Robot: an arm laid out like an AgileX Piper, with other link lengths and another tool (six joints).
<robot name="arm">
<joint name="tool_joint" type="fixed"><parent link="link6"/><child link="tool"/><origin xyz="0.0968 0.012 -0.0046" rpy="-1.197 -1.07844 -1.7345"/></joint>
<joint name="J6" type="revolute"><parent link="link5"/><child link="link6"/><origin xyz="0.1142 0 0.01" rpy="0 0 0"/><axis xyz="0.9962 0 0.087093"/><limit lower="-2.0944" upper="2.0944"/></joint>
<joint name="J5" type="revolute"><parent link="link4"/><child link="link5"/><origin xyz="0 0 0" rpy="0 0 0"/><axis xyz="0 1 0"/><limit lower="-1.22" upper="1.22"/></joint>
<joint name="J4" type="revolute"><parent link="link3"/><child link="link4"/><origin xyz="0.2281 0 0.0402" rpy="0 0 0"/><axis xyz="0.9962 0 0.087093"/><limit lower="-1.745" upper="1.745"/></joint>
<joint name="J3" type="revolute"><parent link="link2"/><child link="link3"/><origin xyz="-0.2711 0 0.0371" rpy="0 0 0"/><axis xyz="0 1 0"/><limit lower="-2.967" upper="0"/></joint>
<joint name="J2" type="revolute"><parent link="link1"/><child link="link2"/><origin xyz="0 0 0" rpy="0 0 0"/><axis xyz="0 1 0"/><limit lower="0" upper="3.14"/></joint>
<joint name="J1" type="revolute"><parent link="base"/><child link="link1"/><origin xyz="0 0 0.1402" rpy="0 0 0"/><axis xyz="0 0 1"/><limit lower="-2.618" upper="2.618"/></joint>
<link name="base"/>
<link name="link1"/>
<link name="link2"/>
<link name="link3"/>
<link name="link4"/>
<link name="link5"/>
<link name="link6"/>
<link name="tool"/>
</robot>
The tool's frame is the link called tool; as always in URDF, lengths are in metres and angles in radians.
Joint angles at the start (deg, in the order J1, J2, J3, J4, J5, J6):
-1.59, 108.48, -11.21, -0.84, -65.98, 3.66
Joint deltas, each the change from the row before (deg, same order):
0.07, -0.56, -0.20, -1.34, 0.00, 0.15
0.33, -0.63, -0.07, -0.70, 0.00, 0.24
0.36, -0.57, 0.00, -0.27, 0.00, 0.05
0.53, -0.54, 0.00, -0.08, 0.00, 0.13
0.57, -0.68, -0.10, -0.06, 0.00, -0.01
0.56, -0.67, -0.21, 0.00, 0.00, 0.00
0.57, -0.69, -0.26, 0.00, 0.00, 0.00
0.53, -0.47, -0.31, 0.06, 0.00, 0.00
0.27, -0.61, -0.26, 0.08, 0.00, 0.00
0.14, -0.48, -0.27, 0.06, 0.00, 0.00
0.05, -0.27, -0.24, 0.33, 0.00, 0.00
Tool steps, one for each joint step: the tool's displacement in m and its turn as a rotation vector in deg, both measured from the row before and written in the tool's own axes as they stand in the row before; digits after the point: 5 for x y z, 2 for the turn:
0.00106, -0.00617, 0.00098, 1.49, -0.10, -0.43
0.00116, -0.00558, 0.00043, 1.15, 0.07, -0.23
0.00119, -0.00417, 0.00008, 0.78, 0.14, -0.27
0.00088, -0.00438, 0.00018, 0.75, 0.14, -0.17
0.00194, -0.00511, 0.00054, 0.89, 0.30, -0.36
0.00258, -0.00511, 0.00098, 0.89, 0.42, -0.35
0.00290, -0.00535, 0.00118, 0.93, 0.48, -0.36
0.00231, -0.00444, 0.00146, 0.77, 0.39, -0.28
0.00359, -0.00350, 0.00097, 0.60, 0.62, -0.22
0.00337, -0.00255, 0.00099, 0.45, 0.58, -0.17
0.00296, -0.00067, 0.00081, 0.05, 0.58, -0.01

